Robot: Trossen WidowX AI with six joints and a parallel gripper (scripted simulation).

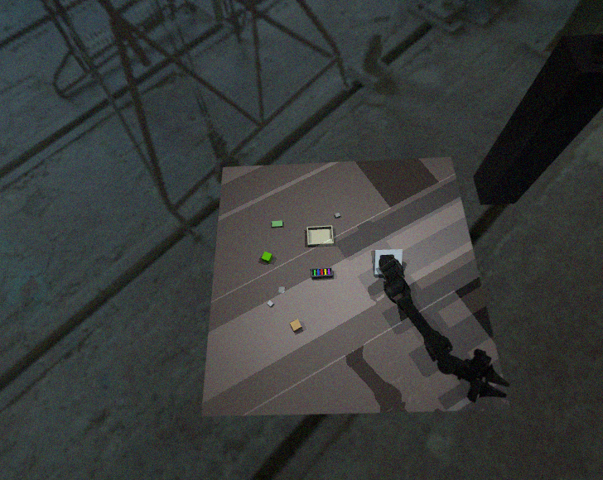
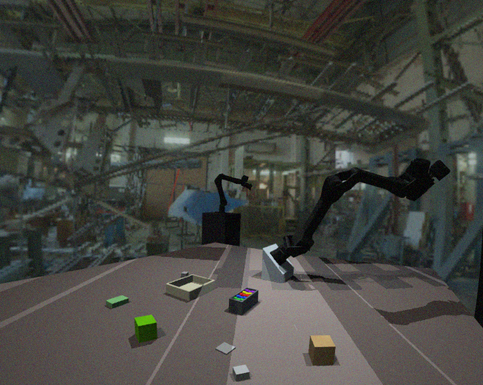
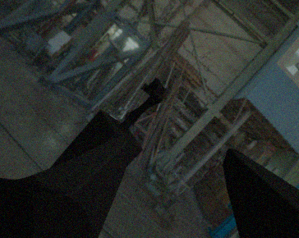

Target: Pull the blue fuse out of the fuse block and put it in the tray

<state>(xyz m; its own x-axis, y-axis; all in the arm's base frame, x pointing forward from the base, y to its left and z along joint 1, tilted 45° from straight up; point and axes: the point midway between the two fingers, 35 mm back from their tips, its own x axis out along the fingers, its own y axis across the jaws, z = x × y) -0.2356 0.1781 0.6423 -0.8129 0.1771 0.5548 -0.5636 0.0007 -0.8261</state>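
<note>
Now: the blue fuse 58 cm ahead of my gripper tip, 57 cm to the right of it and 40 cm below it. Round my gripper tip: tray (57 cm ahead, 78 cm to the right, 42 cm below); then bright green cube (84 cm ahead, 67 cm to the right, 41 cm below); then tan cube (70 cm ahead, 32 cm to the right, 41 cm below).
</note>
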